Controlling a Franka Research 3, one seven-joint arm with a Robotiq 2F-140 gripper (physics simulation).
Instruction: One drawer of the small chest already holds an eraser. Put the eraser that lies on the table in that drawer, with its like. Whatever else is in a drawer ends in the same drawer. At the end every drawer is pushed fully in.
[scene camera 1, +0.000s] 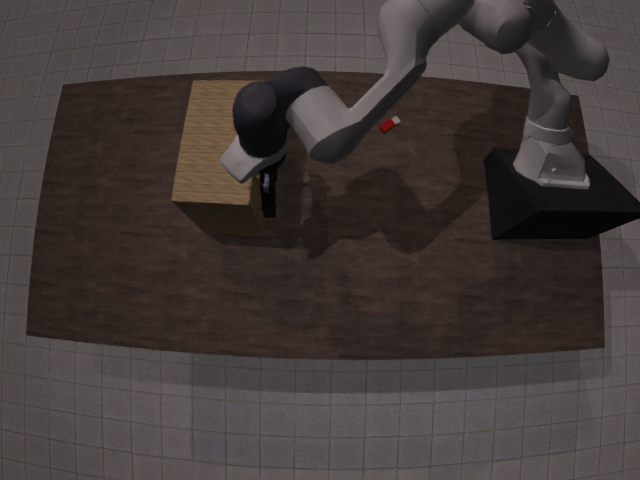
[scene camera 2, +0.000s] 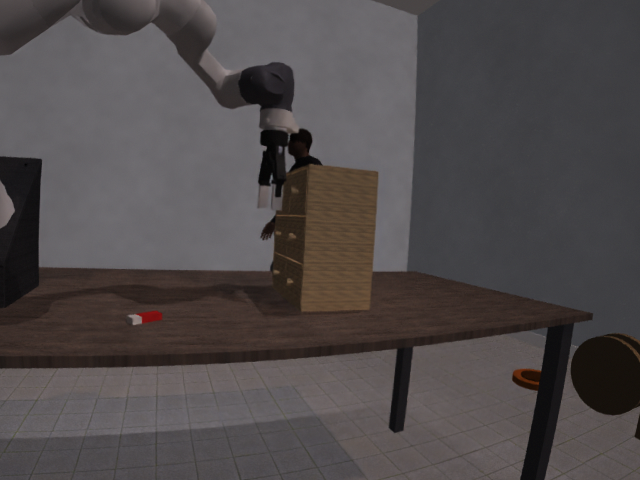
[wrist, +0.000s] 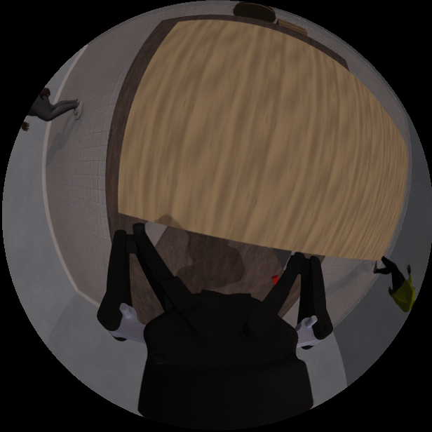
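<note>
A small wooden chest (scene camera 1: 211, 139) (scene camera 2: 338, 237) (wrist: 265, 135) stands on the table (scene camera 1: 361, 310) (scene camera 2: 206, 335). Its drawer fronts with small knobs face the robot base and look shut in scene camera 2; what is inside them is hidden. A red eraser with a white end (scene camera 1: 387, 125) (scene camera 2: 149, 316) (wrist: 275, 280) lies on the table between the chest and the robot base, partly hidden by a finger in the wrist view. My gripper (scene camera 2: 270, 200) (wrist: 220, 224) is open and empty, pointing down, with its fingertips close to the chest's front at the height of the top drawers.
The black base block (scene camera 1: 563, 206) (scene camera 2: 19, 227) stands at the other end of the table. A person (scene camera 2: 305, 155) stands beyond the chest, and a person in yellow (wrist: 404, 292) shows in the wrist view. An orange ring (scene camera 2: 522, 383) lies on the floor.
</note>
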